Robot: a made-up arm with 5 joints. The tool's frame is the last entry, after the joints. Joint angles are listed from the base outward. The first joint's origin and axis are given. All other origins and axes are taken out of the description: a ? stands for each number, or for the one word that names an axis. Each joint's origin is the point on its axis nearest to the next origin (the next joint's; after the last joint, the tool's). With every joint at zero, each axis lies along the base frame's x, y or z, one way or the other. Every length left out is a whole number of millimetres.
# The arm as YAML. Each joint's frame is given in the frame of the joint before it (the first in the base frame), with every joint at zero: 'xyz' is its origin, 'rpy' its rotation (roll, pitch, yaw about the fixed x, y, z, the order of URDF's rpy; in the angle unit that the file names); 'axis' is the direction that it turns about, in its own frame. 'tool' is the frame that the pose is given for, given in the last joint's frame.
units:
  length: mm
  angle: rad
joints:
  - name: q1
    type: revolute
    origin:
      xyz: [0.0, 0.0, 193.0]
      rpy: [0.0, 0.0, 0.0]
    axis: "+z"
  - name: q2
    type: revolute
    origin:
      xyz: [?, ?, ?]
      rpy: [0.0, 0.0, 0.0]
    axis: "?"
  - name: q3
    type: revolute
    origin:
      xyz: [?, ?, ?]
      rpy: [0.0, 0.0, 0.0]
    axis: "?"
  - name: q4
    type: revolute
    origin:
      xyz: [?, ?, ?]
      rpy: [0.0, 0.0, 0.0]
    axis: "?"
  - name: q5
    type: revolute
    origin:
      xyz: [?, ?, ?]
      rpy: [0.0, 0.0, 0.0]
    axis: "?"
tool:
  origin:
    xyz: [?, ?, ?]
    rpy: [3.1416, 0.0, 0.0]
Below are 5 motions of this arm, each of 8 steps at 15 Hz.
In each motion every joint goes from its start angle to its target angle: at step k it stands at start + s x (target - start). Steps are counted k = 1, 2, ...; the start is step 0. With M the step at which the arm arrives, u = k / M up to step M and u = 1 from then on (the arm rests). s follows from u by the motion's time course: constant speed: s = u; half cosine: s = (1 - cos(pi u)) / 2; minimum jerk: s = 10 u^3 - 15 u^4 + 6 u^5.
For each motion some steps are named. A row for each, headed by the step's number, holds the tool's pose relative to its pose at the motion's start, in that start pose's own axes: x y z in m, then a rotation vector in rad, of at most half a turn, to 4 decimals.
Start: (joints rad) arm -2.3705 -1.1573 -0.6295 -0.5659 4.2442
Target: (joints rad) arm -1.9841 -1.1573 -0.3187 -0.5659 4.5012
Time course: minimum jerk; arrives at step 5
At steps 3, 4, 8:
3: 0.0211 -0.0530 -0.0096 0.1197 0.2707 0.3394
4: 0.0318 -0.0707 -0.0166 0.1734 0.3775 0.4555
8: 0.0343 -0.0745 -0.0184 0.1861 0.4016 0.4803

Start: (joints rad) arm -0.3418 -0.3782 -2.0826 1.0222 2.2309
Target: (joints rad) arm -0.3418 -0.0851 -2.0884 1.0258 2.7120
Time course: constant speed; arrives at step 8
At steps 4, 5, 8:
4: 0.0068 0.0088 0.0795 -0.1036 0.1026 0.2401
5: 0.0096 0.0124 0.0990 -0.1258 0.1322 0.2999
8: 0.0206 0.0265 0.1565 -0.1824 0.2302 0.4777

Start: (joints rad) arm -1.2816 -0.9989 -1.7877 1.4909 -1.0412
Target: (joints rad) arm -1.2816 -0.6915 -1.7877 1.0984 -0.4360
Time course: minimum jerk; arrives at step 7
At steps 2, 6, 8:
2: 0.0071 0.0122 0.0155 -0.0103 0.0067 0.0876
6: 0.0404 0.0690 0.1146 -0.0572 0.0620 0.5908
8: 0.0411 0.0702 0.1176 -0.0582 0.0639 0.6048

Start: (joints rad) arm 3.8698 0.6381 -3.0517 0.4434 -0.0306
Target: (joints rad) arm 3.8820 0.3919 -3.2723 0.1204 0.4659
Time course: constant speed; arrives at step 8
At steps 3, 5, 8:
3: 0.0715 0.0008 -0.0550 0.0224 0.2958 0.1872
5: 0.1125 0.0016 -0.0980 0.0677 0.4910 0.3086
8: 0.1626 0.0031 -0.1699 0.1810 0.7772 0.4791

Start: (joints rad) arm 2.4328 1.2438 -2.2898 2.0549 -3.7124
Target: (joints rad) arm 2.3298 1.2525 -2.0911 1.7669 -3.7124
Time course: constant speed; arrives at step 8
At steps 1, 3, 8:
1: -0.0004 -0.0077 0.0039 -0.0037 -0.0143 0.0069
3: -0.0010 -0.0227 0.0122 -0.0109 -0.0429 0.0211
8: -0.0003 -0.0580 0.0353 -0.0279 -0.1136 0.0584

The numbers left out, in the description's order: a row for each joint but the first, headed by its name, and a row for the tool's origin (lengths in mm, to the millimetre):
q2: xyz 0.0 0.0 0.0, axis +y
q3: xyz 58.0 0.0 306.0, axis +y
q4: xyz 47.0 0.0 -209.0, axis +y
q5: xyz 53.0 0.0 -68.0, axis -z
tool: xyz 0.0 0.0 0.0

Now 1 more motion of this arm.
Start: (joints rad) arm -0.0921 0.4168 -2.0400 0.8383 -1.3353
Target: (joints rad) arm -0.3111 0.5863 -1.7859 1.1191 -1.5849
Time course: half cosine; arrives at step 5
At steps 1, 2, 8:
1: -0.0116 -0.0057 0.0158 0.0624 -0.0288 -0.0085
2: -0.0434 -0.0240 0.0539 0.2298 -0.0923 -0.0260
8: -0.1309 -0.0914 0.1299 0.6857 -0.1704 -0.0361

